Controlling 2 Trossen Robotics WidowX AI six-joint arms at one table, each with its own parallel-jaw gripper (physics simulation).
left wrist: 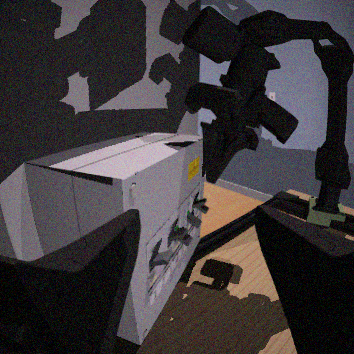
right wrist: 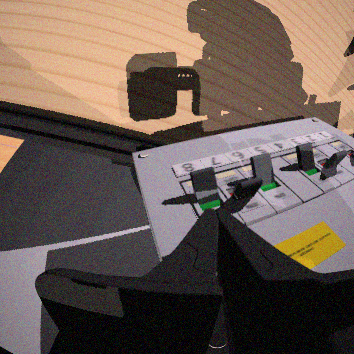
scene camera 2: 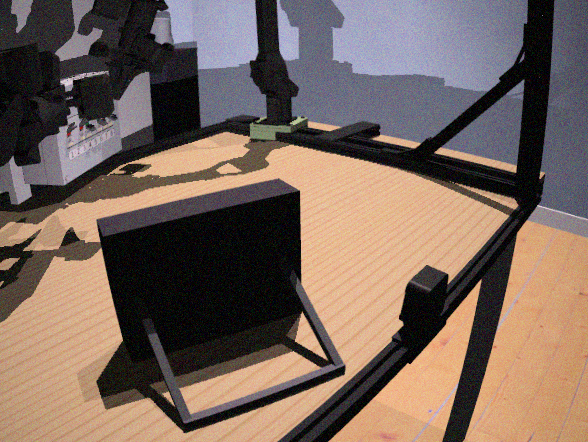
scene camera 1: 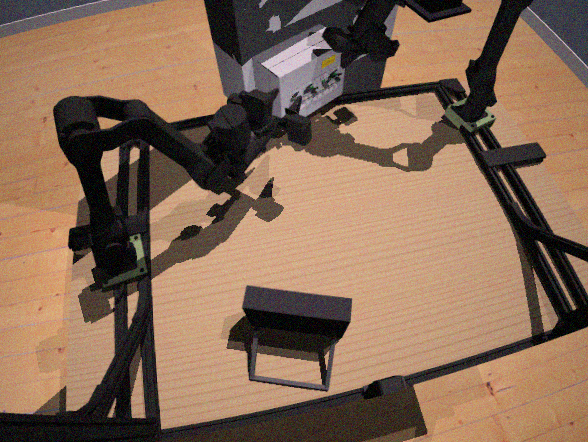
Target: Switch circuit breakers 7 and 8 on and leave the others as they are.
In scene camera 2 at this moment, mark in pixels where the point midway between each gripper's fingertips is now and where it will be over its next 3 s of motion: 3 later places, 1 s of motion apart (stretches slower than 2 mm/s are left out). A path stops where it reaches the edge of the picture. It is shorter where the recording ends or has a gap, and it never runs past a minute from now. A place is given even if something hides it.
My left gripper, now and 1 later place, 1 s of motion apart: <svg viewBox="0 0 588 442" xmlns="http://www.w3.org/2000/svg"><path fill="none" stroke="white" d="M68 94L47 42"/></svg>
My right gripper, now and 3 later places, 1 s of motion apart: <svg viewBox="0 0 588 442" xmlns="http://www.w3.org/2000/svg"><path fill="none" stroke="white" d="M116 99L134 97L134 97L130 130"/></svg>
